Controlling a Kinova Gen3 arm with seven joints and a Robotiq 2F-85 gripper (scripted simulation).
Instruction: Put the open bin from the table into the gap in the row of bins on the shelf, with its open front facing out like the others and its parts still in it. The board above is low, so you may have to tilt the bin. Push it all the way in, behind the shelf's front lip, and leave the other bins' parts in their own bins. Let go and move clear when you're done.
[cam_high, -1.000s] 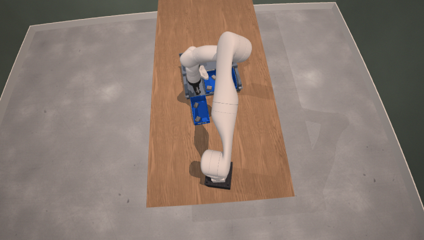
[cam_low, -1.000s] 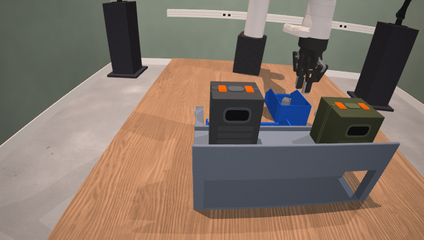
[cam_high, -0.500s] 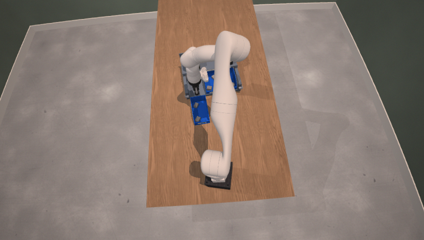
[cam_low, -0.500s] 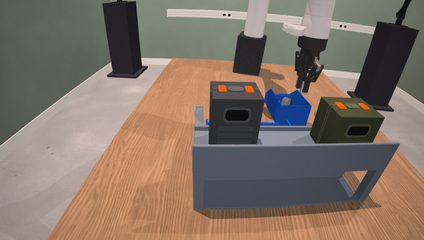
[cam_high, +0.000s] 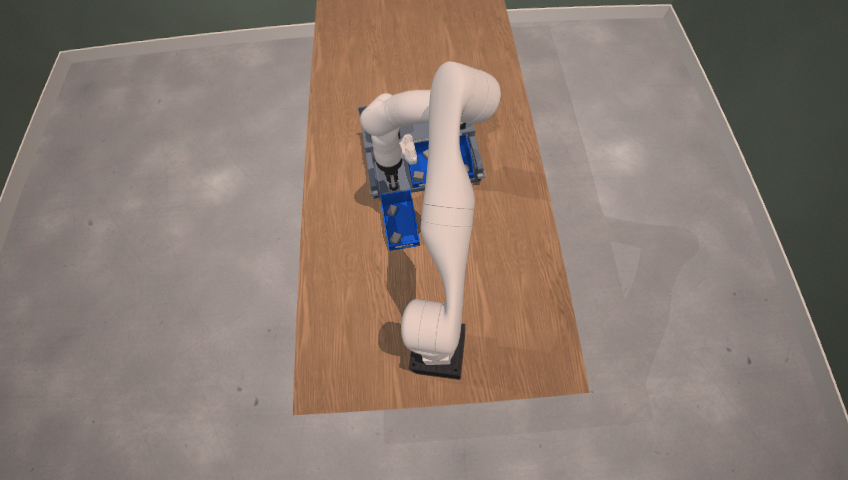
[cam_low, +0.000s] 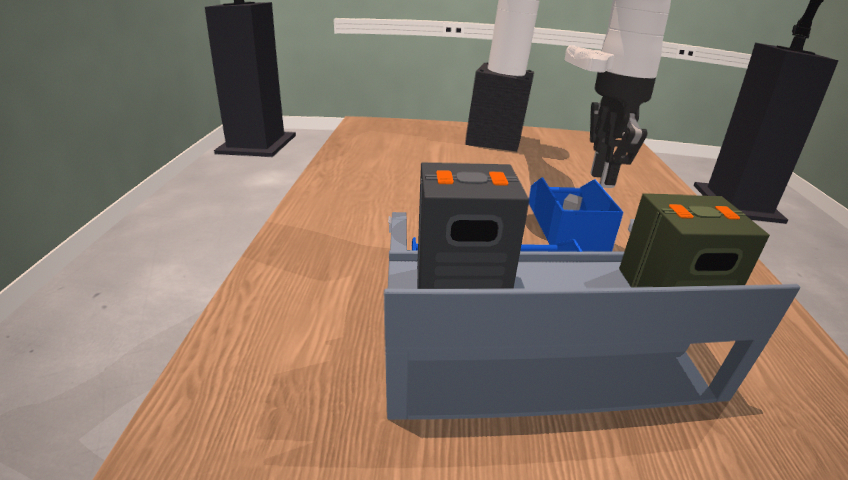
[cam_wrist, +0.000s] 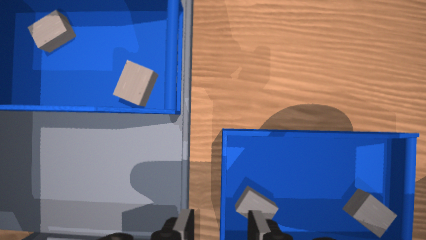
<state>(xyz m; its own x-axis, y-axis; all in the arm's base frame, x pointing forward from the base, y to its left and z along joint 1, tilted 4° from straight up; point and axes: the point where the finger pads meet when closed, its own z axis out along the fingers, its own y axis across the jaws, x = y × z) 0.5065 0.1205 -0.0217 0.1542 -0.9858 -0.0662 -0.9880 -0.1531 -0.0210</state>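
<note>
Now: hand 40 mm past the grey part, 10 mm to the right of it and 130 mm above it. Also, from my hand: grey shelf: 170 mm ahead, 90 mm to the right, 80 mm below.
</note>
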